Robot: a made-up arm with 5 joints.
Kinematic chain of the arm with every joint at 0, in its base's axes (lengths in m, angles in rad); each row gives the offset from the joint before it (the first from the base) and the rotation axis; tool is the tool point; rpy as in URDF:
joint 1: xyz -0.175 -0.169 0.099 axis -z
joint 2: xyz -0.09 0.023 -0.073 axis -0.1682 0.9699 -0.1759
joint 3: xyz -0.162 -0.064 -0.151 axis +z
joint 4: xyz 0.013 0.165 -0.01 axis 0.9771 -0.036 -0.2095
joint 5: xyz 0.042 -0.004 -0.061 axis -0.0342 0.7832 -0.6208
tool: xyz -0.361 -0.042 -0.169 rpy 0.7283 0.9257 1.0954
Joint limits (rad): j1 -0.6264..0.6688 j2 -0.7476..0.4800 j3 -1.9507..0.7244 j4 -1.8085..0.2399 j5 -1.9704..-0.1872
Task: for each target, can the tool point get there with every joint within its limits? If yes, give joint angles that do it. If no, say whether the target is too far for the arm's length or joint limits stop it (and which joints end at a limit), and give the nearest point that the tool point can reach.
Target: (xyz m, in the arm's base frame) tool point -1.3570 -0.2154 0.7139
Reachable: no: too far | nearest point -0.7606 -0.1920 0.2007 | short by 0.787 m
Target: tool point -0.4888 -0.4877 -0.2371
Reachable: yes | joints 0.1621 0.1039 -0.6650 -0.9680 -1.4566
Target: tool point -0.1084 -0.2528 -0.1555
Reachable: yes | joints 0.3149 0.2045 0.5075 -1.4196 -1.6797
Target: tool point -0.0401 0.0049 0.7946
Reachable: no: joint limits stop it (at a limit: joint 1, joint 2, joint 3, joint 4) | nearest point -0.3700 0.1086 0.2460 | short by 0.648 m
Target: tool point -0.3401 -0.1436 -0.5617
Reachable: yes | joints -0.0375 -0.1256 -1.6222 0.0546 -0.8575
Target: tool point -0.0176 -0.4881 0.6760
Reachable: no: joint limits stop it (at a limit: joint 1, joint 2, joint 4) | nearest point -0.2354 -0.4998 0.2253 | short by 0.501 m
